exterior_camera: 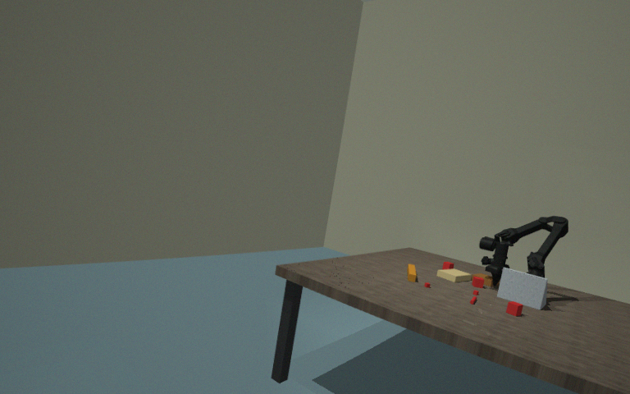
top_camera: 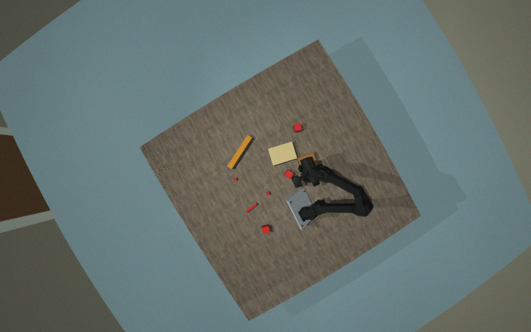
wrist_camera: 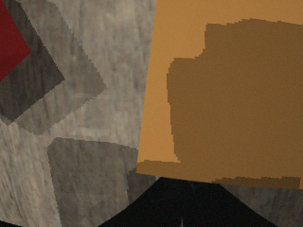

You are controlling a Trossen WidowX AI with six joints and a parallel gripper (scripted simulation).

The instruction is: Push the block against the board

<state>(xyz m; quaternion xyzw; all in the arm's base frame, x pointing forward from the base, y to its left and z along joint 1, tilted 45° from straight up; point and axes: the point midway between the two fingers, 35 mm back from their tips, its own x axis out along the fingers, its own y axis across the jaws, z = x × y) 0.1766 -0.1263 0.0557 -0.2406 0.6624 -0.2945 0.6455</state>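
My gripper tip is 6 cm short of the brown square block, 4 cm to the left of it and 1 cm below it. The rest, counted from my gripper tip: red stick (1 cm behind, 38 cm to the left); board (18 cm ahead, 6 cm to the left, 1 cm above); long orange bar (31 cm ahead, 28 cm to the left, 1 cm above).
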